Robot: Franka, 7 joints.
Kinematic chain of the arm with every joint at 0, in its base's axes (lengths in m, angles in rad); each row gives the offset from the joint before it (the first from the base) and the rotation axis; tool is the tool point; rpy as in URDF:
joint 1: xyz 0 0 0.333 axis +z
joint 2: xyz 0 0 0 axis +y
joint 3: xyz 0 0 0.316 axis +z
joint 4: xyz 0.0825 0 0 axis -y
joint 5: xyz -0.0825 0 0.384 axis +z
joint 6: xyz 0 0 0 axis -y
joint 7: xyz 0.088 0 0 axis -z
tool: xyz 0 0 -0.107 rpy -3.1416 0 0
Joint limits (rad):
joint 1: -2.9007..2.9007
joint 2: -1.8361..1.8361
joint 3: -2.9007..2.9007
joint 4: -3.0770..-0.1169
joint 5: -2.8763..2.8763
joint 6: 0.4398..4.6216
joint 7: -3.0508..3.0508
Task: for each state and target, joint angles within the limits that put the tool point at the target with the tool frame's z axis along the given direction. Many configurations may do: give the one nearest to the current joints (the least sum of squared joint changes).
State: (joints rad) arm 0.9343 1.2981 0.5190 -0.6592 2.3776 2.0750 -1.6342
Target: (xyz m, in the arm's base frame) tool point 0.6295 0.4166 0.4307 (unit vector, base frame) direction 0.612 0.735 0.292
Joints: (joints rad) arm 0.3965 0.5822 0.2405 -1.4029 2.6760 2.4146 -1.6342
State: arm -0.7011 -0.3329 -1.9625 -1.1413 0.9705 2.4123 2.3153
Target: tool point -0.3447 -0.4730 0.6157 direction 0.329 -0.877 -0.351
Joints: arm -0.7706 -0.3422 -1.2955 -1.8624 0.9091 2.3781 2.3153
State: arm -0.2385 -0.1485 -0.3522 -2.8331 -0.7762 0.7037 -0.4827
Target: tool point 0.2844 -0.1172 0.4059 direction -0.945 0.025 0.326
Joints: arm -0.0511 0.0070 -0.1672 -2.3065 -0.4361 0.4418 -0.4827
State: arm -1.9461 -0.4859 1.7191 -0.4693 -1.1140 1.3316 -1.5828
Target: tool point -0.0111 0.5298 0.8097 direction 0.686 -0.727 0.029
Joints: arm -1.2781 -0.9441 1.8175 -0.1209 -1.0320 0.8422 -1.5828
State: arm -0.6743 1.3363 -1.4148 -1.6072 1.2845 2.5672 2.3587
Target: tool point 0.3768 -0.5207 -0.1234 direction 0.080 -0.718 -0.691
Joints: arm -0.3667 1.8361 -0.6535 -1.1047 1.1724 3.3127 2.3587
